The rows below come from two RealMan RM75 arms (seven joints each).
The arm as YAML. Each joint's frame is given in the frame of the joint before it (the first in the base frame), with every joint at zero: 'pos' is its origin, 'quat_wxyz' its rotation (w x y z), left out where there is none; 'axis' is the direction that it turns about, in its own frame. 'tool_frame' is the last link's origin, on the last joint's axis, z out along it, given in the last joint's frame.
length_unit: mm
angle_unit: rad
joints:
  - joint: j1
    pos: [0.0, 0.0, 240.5]
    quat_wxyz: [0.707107, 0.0, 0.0, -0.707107]
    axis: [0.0, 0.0, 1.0]
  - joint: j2
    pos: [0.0, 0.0, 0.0]
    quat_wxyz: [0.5, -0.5, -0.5, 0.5]
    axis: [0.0, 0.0, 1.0]
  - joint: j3
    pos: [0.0, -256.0, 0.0]
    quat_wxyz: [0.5, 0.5, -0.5, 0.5]
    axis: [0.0, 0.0, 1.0]
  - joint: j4
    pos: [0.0, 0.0, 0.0]
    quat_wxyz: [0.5, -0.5, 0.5, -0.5]
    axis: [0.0, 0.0, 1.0]
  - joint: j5
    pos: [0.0, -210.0, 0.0]
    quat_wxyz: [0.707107, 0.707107, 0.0, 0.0]
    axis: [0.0, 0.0, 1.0]
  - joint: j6
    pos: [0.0, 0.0, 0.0]
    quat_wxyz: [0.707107, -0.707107, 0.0, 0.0]
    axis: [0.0, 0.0, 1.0]
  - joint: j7
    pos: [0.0, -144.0, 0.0]
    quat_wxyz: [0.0, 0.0, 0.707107, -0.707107]
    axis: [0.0, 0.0, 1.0]
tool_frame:
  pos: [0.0, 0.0, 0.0]
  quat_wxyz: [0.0, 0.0, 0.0, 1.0]
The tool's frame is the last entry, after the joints.
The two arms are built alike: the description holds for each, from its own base.
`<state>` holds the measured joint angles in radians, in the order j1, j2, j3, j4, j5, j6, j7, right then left.
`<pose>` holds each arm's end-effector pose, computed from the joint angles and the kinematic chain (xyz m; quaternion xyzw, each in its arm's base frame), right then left.
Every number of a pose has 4 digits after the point. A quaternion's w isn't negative.
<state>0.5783 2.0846 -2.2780 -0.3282 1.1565 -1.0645 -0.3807 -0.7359 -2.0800 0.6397 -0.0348 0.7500 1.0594 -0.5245</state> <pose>0.2687 0.3903 -0.0094 -0.6627 0.1386 0.2336 0.6979 -0.2755 0.4082 -0.0096 -0.6778 -0.3206 -0.3902 0.5344</pose>
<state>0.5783 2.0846 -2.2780 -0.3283 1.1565 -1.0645 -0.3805 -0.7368 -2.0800 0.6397 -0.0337 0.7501 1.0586 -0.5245</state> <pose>0.2687 0.3903 -0.0094 -0.6627 0.1387 0.2337 0.6978 -0.2751 0.4087 -0.0094 -0.6779 -0.3200 -0.3902 0.5345</pose>
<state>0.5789 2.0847 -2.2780 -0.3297 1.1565 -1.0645 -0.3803 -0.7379 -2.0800 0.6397 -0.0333 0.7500 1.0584 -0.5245</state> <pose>0.2681 0.3905 -0.0095 -0.6627 0.1386 0.2346 0.6975 -0.2747 0.4090 -0.0093 -0.6781 -0.3196 -0.3905 0.5344</pose>
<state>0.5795 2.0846 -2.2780 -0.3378 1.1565 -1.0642 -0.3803 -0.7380 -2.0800 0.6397 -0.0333 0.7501 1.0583 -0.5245</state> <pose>0.2657 0.3911 -0.0101 -0.6626 0.1389 0.2386 0.6962 -0.2746 0.4091 -0.0094 -0.6781 -0.3196 -0.3905 0.5344</pose>
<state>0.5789 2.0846 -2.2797 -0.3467 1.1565 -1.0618 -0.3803 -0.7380 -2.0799 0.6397 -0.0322 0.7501 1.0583 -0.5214</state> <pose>0.2636 0.3913 -0.0112 -0.6635 0.1397 0.2419 0.6941 -0.2746 0.4092 -0.0090 -0.6786 -0.3180 -0.3898 0.5352</pose>
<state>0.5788 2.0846 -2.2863 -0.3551 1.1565 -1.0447 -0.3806 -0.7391 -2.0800 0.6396 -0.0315 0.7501 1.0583 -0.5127</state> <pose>0.2623 0.3916 -0.0149 -0.6696 0.1432 0.2406 0.6879 -0.2740 0.4096 -0.0089 -0.6801 -0.3144 -0.3878 0.5369</pose>
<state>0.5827 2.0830 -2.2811 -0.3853 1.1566 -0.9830 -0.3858 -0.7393 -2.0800 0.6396 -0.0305 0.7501 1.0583 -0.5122</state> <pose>0.2582 0.3953 -0.0225 -0.6823 0.1587 0.2368 0.6732 -0.2739 0.4098 -0.0087 -0.6801 -0.3138 -0.3879 0.5371</pose>
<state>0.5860 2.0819 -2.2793 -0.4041 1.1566 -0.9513 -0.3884 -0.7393 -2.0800 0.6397 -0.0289 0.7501 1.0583 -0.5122</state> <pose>0.2545 0.3975 -0.0268 -0.6893 0.1657 0.2367 0.6644 -0.2737 0.4101 -0.0083 -0.6801 -0.3131 -0.3881 0.5375</pose>
